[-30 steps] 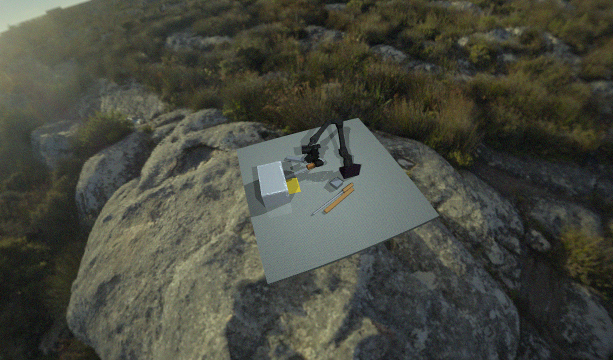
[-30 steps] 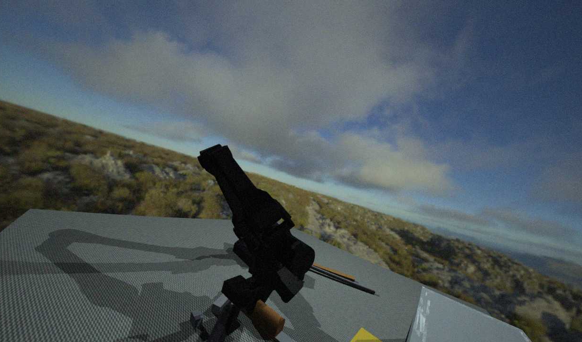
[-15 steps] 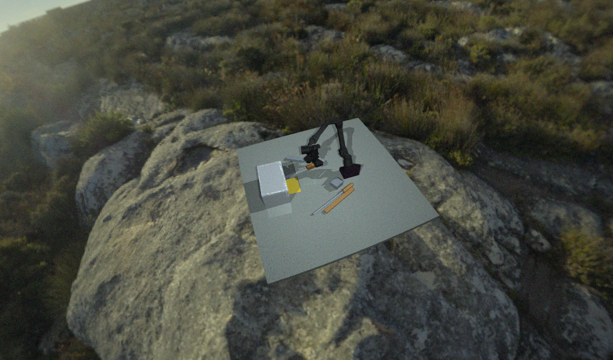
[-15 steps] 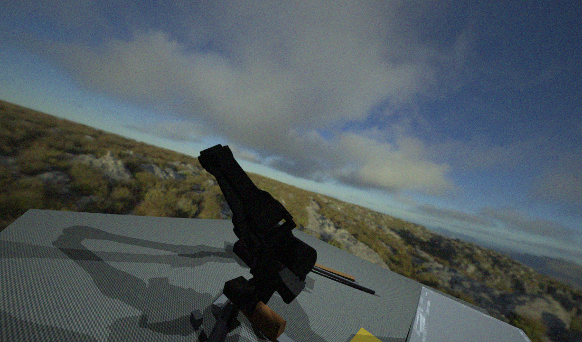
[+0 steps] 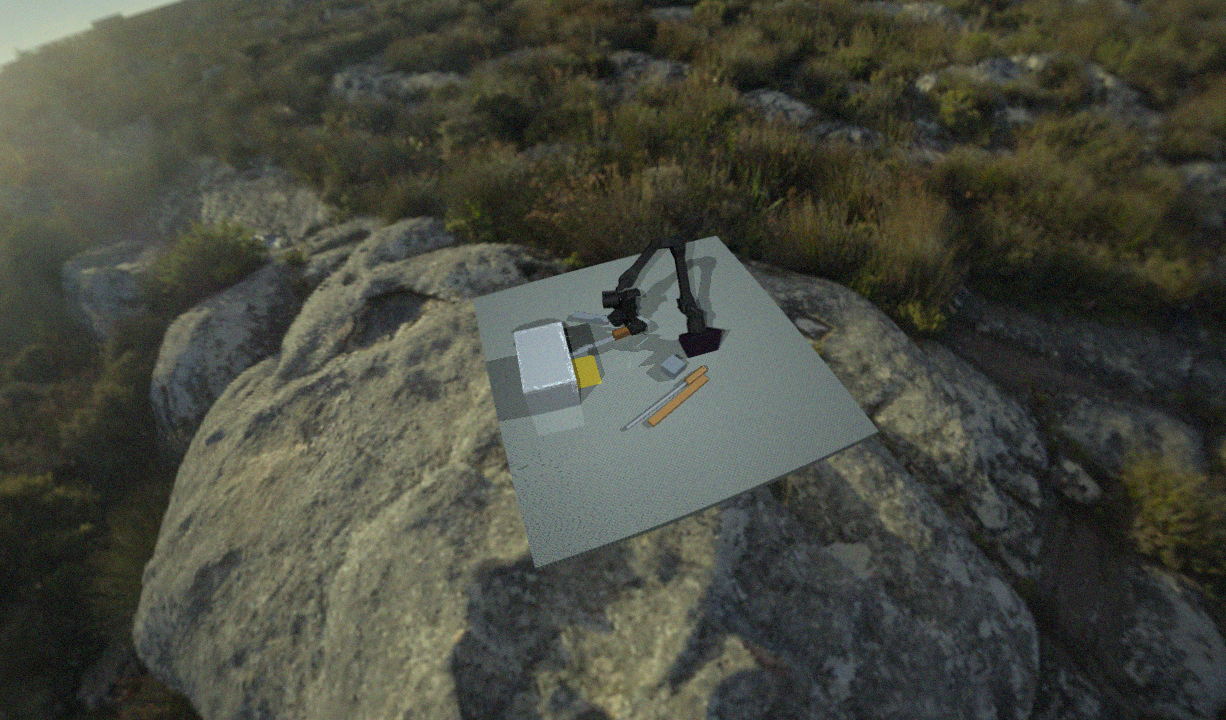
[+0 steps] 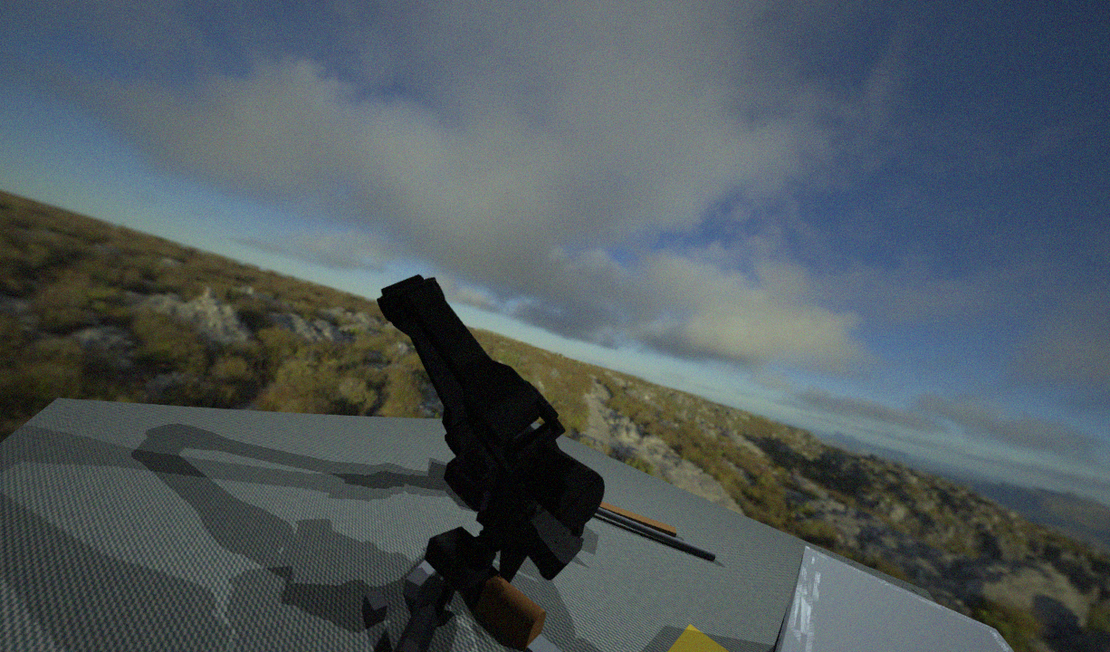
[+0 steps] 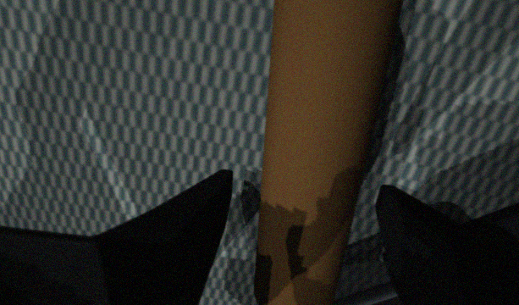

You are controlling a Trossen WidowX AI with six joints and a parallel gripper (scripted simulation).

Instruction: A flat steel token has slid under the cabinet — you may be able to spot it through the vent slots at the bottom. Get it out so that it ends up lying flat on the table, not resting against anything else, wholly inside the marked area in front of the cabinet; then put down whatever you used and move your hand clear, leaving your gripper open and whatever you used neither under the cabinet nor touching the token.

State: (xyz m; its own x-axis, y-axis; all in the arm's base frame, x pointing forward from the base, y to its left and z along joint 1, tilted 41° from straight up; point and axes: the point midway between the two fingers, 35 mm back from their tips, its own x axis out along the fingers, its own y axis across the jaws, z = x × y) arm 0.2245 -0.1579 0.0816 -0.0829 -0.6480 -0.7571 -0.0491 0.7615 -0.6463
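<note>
My gripper tip is 70 mm past the grey bar and 40 mm to the left of it. Also, from my gripper tip: grey block 260 mm to the left, 70 mm behind, 10 mm above; then small grey cube 120 mm to the right, 50 mm behind; then wooden stick 400 mm to the left, 20 mm behind.
</note>
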